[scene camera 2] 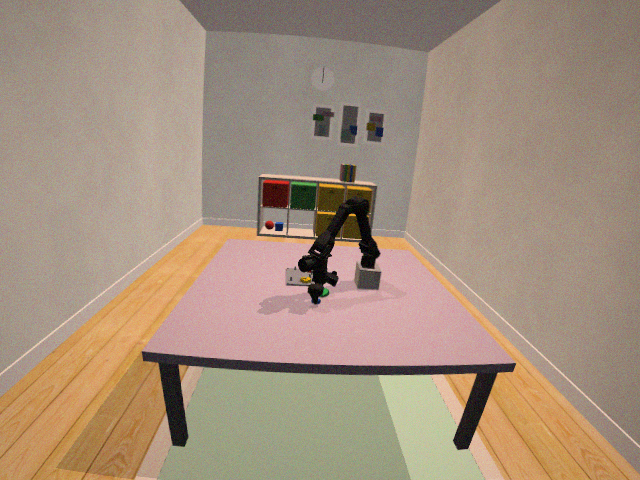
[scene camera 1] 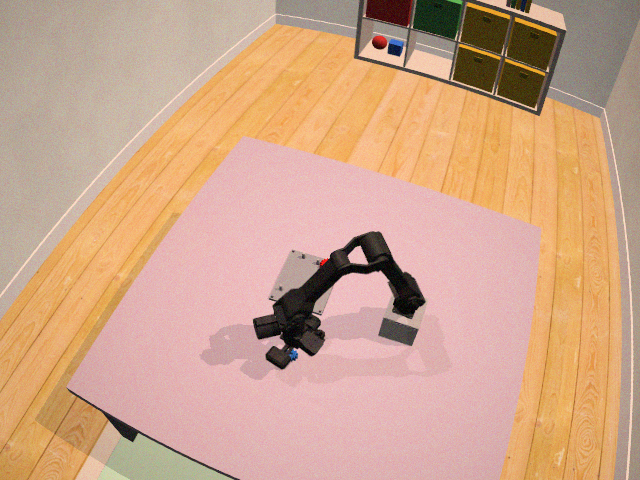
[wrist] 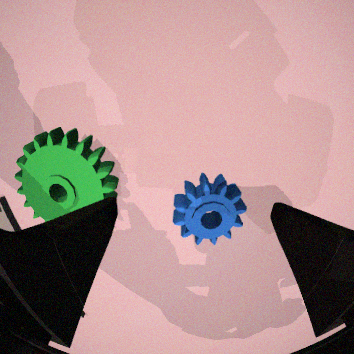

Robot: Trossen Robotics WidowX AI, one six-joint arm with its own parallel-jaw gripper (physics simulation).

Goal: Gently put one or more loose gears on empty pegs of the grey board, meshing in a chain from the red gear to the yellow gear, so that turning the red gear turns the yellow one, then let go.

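Places are measured from the arm's base along level axes (x back, y right, z up), in millimetres.
Pixels of known places: gripper, fingertip midpoint: [scene camera 2: 317, 299] [scene camera 1: 293, 353] [wrist: 198, 208]; arm's base, link origin: [scene camera 2: 367, 265] [scene camera 1: 405, 306].
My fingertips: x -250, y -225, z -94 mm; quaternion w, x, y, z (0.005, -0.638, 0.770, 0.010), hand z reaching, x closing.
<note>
For each thing: its middle in the pictures, then the offset to it from my fingertips. "*": a spot on its surface instead. Level surfaces: height alone.
- small blue gear, body centre: [wrist: 208, 211] [scene camera 1: 290, 354] dx -5, dy -6, dz -4 mm
- larger green gear, body centre: [wrist: 62, 185] [scene camera 2: 322, 292] dx +24, dy +74, dz +2 mm
- grey board, body centre: [scene camera 1: 306, 279] [scene camera 2: 302, 274] dx -75, dy +262, dz +3 mm
- red gear, surface spot: [scene camera 1: 324, 262] * dx -47, dy +343, dz +11 mm
- yellow gear, surface spot: [scene camera 2: 305, 279] * dx -59, dy +187, dz +11 mm
- pink table, surface height: dz -12 mm
My gripper [scene camera 1: 296, 351] [wrist: 198, 208] is open and empty, low over the table, with its fingers on either side of the small blue gear [scene camera 1: 294, 354] [scene camera 2: 315, 301] [wrist: 220, 231]. The blue gear lies flat on the table. The larger green gear [scene camera 2: 325, 292] [wrist: 85, 170] lies beside it, partly behind the left finger in the wrist view; the arm hides it in scene camera 1. The grey board [scene camera 1: 298, 274] [scene camera 2: 295, 282] is behind the gripper, with the red gear [scene camera 1: 324, 262] at its far side and the yellow gear [scene camera 2: 305, 279] nearer. Empty pegs [scene camera 1: 280, 288] [scene camera 1: 303, 256] stand on it; the arm hides part of the board.
The arm's grey base block [scene camera 1: 398, 327] [scene camera 2: 367, 277] stands to the right on the pink table [scene camera 1: 413, 403] [scene camera 2: 330, 335]. The arm reaches over the board's right part. A shelf unit [scene camera 1: 551, 72] [scene camera 2: 258, 206] stands on the floor far behind the table.
</note>
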